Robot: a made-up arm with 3 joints. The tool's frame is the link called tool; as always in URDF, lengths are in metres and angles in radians. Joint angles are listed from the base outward. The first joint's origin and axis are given. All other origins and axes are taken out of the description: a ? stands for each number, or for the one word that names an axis. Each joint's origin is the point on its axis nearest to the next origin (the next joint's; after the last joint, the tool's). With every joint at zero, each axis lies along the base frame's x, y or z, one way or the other. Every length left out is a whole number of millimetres.
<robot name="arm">
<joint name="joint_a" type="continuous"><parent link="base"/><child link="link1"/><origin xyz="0.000 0.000 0.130" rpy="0.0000 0.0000 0.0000"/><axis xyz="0 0 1"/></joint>
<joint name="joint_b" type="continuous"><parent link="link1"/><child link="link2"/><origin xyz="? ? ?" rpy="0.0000 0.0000 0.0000"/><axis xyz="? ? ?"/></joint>
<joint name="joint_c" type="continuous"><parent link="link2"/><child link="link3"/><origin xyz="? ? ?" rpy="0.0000 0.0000 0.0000"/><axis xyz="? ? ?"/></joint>
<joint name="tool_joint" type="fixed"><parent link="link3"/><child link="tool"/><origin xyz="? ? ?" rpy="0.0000 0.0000 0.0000"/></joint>
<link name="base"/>
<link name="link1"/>
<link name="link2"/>
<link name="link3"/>
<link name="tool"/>
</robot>
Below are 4 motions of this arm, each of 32 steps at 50 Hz.
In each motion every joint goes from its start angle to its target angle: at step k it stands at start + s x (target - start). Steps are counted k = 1, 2, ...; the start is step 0. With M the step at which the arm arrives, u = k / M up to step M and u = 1 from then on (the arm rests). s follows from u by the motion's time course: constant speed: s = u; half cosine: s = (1 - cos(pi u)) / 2; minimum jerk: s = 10 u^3 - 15 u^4 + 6 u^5.
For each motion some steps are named. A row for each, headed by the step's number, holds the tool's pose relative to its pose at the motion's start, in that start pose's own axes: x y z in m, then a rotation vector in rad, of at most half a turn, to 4 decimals.
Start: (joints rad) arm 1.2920 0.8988 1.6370
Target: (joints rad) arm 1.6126 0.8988 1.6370
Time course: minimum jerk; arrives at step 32
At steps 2, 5, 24, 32:
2: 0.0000 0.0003 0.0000 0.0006 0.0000 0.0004
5: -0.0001 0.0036 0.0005 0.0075 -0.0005 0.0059
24: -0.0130 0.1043 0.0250 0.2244 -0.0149 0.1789
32: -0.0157 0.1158 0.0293 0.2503 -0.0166 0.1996

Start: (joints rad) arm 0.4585 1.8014 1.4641
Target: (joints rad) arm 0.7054 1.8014 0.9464
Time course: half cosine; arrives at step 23
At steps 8, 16, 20, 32:
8: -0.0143 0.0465 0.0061 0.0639 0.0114 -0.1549
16: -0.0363 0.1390 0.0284 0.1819 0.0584 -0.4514
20: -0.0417 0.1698 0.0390 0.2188 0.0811 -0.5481
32: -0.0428 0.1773 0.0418 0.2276 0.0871 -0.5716

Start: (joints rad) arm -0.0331 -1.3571 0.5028
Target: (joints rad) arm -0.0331 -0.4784 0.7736
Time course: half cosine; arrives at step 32
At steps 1, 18, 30, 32:
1: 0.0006 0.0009 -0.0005 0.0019 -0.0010 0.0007
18: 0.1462 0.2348 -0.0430 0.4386 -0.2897 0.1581
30: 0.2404 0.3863 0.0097 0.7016 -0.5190 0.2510
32: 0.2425 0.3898 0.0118 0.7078 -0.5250 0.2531

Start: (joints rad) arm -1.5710 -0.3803 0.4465
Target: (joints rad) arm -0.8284 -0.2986 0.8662
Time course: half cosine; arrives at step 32
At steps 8, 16, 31, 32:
8: 0.0316 -0.0221 -0.0075 -0.0077 -0.0408 0.1627
16: 0.1150 -0.0574 -0.0183 -0.0344 -0.1336 0.5571
31: 0.2338 -0.0627 -0.0174 -0.0918 -0.2509 1.1149
32: 0.2344 -0.0626 -0.0174 -0.0921 -0.2515 1.1177

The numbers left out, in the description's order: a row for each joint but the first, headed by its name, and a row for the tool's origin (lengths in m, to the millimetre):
joint_b: xyz -0.146 0.090 0.000, axis 1 0 0
joint_c: xyz 0.000 -0.126 -0.488, axis 0 0 1
tool: xyz -0.039 -0.085 0.000

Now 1 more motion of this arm.
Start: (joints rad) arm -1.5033 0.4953 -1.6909
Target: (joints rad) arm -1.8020 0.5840 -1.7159
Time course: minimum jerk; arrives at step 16
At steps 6, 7, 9, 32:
6: -0.0305 0.0194 -0.0101 0.0366 0.0291 -0.0787
7: -0.0422 0.0281 -0.0137 0.0516 0.0408 -0.1096
9: -0.0663 0.0483 -0.0207 0.0842 0.0658 -0.1748
32: -0.1032 0.0867 -0.0299 0.1406 0.1076 -0.2813

